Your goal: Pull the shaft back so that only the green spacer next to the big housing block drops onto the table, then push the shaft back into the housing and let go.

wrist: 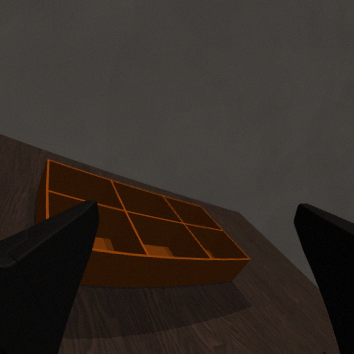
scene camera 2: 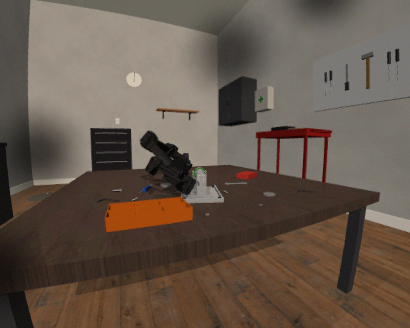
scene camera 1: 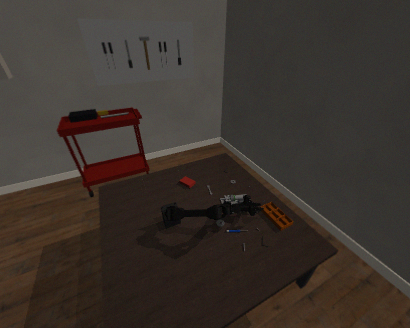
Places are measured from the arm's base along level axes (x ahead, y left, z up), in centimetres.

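Where they show: gripper, between the fingertips: (wrist: pixel 202 213) (scene camera 2: pixel 163 176) (scene camera 1: pixel 262 206); arm's base, origin of its link: (scene camera 1: pixel 169 212).
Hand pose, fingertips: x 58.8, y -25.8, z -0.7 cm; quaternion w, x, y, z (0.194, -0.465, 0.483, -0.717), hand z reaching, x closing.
Note:
Things, the pixels of their top centre, and the offset from my fingertips.
- white housing assembly, centre of its top: (scene camera 1: pixel 229 197) dx -14.2, dy +19.2, dz -0.9 cm
- green spacer, centre of its top: (scene camera 2: pixel 199 167) dx -11.1, dy +18.0, dz +0.8 cm
- orange compartment tray, centre of its top: (wrist: pixel 156 217) (scene camera 2: pixel 149 205) (scene camera 1: pixel 276 213) dx +8.7, dy -6.3, dz -6.1 cm
- blue screwdriver, centre of its top: (scene camera 2: pixel 145 187) (scene camera 1: pixel 237 230) dx -22.9, dy -2.7, dz -7.8 cm
- wrench, centre of its top: (scene camera 2: pixel 235 182) (scene camera 1: pixel 209 189) dx -18.2, dy +41.6, dz -8.9 cm
- red block, centre of its top: (scene camera 2: pixel 247 172) (scene camera 1: pixel 187 180) dx -30.7, dy +59.2, dz -6.6 cm
The white housing assembly (scene camera 1: pixel 227 199) (scene camera 2: pixel 201 186) stands on its pale base plate (scene camera 2: pixel 212 200), right beside the arm. A thin green edge, probably the green spacer (scene camera 2: pixel 200 168), shows at the top of the assembly in the second scene view. The shaft and the gaps between the parts are too small to make out. My gripper (scene camera 1: pixel 261 206) (scene camera 2: pixel 188 188) (wrist: pixel 202 213) is open and empty, its fingers wide apart. It is tilted down beside the assembly and faces the orange tray. The assembly does not show in the wrist view.
The orange compartment tray (scene camera 2: pixel 150 220) (wrist: pixel 150 272) lies beyond my fingertips, near the table edge. A blue screwdriver (scene camera 1: pixel 234 231) (scene camera 2: pixel 146 189), a wrench (scene camera 1: pixel 210 190) (scene camera 2: pixel 236 183), a red block (scene camera 1: pixel 187 182) (scene camera 2: pixel 246 175) and several small metal parts lie around the arm.

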